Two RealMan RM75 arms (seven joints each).
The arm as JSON. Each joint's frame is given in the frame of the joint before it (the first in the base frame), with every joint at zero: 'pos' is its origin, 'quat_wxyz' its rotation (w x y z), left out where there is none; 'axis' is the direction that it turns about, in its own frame. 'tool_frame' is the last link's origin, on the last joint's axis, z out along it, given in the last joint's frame.
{
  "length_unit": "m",
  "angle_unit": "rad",
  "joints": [
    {
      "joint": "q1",
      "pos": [
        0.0,
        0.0,
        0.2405
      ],
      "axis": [
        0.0,
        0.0,
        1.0
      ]
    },
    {
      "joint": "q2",
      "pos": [
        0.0,
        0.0,
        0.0
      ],
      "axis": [
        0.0,
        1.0,
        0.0
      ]
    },
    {
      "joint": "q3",
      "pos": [
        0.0,
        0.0,
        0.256
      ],
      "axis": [
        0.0,
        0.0,
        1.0
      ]
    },
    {
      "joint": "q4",
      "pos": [
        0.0,
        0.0,
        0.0
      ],
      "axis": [
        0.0,
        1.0,
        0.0
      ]
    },
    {
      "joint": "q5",
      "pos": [
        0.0,
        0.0,
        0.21
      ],
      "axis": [
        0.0,
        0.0,
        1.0
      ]
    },
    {
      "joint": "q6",
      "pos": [
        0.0,
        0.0,
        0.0
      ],
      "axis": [
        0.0,
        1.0,
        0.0
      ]
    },
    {
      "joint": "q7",
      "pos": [
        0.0,
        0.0,
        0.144
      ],
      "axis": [
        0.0,
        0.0,
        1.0
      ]
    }
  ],
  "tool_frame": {
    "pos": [
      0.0,
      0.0,
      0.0
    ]
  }
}
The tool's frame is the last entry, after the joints.
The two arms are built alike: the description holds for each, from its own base.
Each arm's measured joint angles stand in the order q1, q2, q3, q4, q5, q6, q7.
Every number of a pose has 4 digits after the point.
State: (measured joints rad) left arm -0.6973 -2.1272 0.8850 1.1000 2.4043 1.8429 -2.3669; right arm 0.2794 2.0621 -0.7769 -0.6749 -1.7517 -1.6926 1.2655
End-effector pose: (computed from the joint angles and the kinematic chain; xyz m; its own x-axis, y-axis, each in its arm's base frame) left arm -0.1841 0.3384 0.0117 0.6363 0.7710 -0.0257 0.7715 -0.6361 0.0167; right arm 0.2986 0.2631 0.0173 0.6959 -0.3030 -0.6511 -0.4992 -0.8558 -0.1352
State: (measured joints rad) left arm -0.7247 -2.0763 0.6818 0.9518 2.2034 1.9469 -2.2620; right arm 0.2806 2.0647 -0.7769 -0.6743 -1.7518 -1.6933 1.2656
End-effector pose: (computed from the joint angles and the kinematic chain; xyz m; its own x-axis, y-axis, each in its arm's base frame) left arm -0.1782 0.3388 0.0373 0.6152 0.7659 0.1870 0.7208 -0.6425 0.2602; right arm 0.2977 0.2631 0.0163 0.6941 -0.3032 -0.6529 -0.4986 -0.8567 -0.1323
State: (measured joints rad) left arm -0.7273 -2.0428 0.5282 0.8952 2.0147 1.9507 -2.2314; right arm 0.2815 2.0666 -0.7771 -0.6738 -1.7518 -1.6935 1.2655
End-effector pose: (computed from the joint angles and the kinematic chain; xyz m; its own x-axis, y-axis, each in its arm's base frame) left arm -0.1717 0.3507 0.0714 0.5230 0.7239 0.4500 0.6512 -0.6799 0.3370; right arm 0.2971 0.2632 0.0155 0.6930 -0.3032 -0.6541 -0.4981 -0.8572 -0.1304
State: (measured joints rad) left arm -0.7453 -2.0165 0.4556 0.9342 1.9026 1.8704 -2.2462; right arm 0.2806 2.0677 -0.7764 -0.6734 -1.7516 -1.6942 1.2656
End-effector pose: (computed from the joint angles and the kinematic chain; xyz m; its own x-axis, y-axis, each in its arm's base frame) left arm -0.1608 0.3721 0.1076 0.4591 0.6290 0.6274 0.6357 -0.7259 0.2626; right arm 0.2971 0.2628 0.0152 0.6914 -0.3041 -0.6554 -0.4993 -0.8567 -0.1292
